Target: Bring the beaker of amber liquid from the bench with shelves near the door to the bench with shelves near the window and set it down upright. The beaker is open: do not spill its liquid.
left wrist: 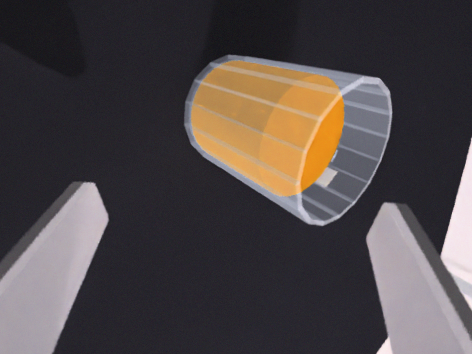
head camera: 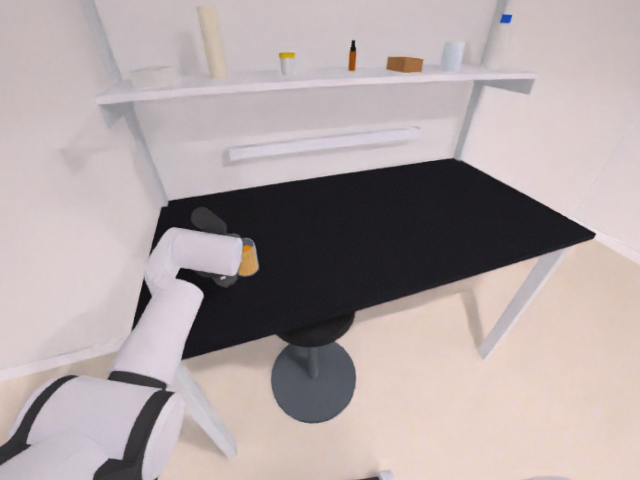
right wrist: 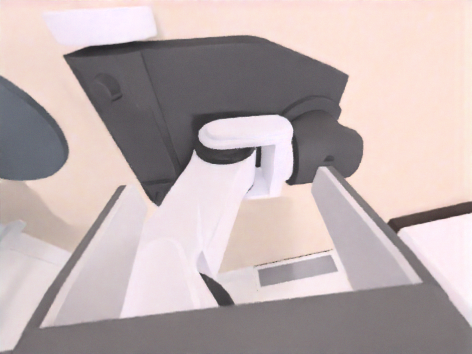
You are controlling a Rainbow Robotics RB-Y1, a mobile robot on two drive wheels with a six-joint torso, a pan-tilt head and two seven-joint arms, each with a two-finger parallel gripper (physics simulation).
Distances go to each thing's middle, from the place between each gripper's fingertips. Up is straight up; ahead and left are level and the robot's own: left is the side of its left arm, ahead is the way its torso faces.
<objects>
Right now my right hand is 72 cm short of the clear beaker of amber liquid [left wrist: 310,139], 40 cm below it and 37 cm to the right of it.
I see my left gripper 60 mm short of the clear beaker of amber liquid, 10 mm to the left of it and 40 mm above it.
</objects>
